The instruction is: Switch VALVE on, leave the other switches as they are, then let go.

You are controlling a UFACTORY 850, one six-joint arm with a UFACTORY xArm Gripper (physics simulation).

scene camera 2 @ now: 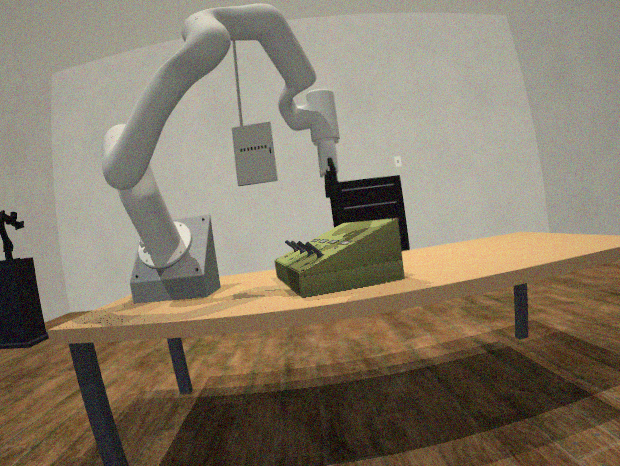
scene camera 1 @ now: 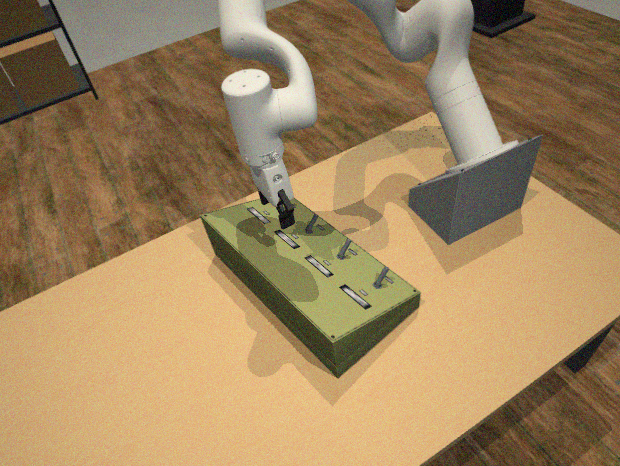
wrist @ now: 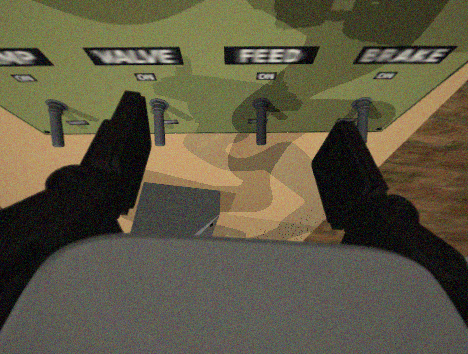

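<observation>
The VALVE switch lever is a thin dark grey stick on the green sloped panel. It leans away from its ON mark, on the OFF side. The VALVE label is black with white letters. My gripper is open and empty, above the panel. In the wrist view the VALVE lever shows just right of the left finger, and the FEED lever shows between the fingers. The fingers appear apart from the levers.
The PUMP-side lever and the BRAKE lever also lean to the OFF side. The BRAKE lever is partly behind the right finger in the wrist view. The grey arm base block stands on the wooden table.
</observation>
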